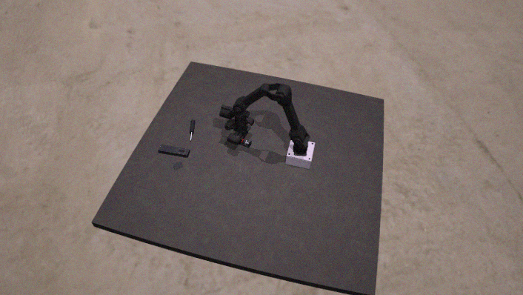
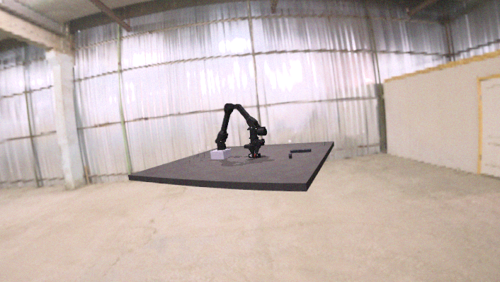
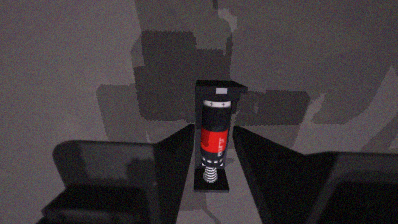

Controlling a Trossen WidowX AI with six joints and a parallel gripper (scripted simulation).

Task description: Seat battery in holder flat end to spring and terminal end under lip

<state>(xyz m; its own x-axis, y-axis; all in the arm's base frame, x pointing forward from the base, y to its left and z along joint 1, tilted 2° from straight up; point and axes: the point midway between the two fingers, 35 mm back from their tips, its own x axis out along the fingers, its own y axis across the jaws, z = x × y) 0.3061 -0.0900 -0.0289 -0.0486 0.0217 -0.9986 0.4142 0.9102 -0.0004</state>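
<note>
The battery is right at my gripper tip. From my gripper tip the other things lie so: screwdriver (270 mm ahead, 50 mm to the right); dark piece (310 mm ahead, 190 mm to the left, 10 mm below).
</note>
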